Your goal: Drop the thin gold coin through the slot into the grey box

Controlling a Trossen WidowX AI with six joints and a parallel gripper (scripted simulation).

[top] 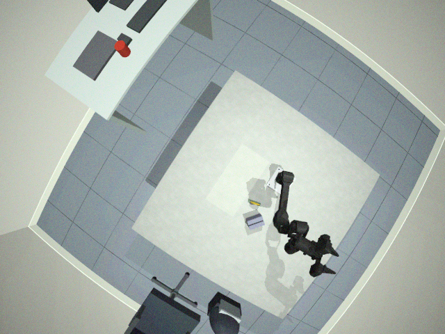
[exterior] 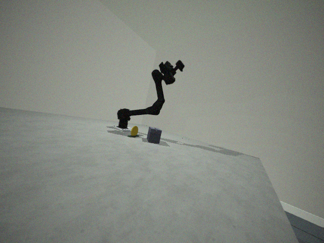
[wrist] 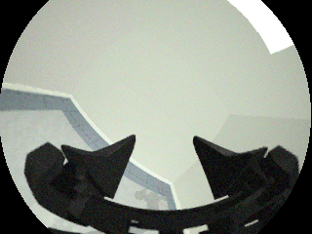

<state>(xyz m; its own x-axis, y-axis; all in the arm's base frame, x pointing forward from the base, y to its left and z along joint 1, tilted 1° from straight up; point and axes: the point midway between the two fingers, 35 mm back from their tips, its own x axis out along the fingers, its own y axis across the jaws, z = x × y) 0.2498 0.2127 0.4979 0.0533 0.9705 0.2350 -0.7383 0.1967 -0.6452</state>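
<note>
Right now my gripper tip is 30 mm past the gold coin, 320 mm to the left of it and 490 mm above it.
</note>
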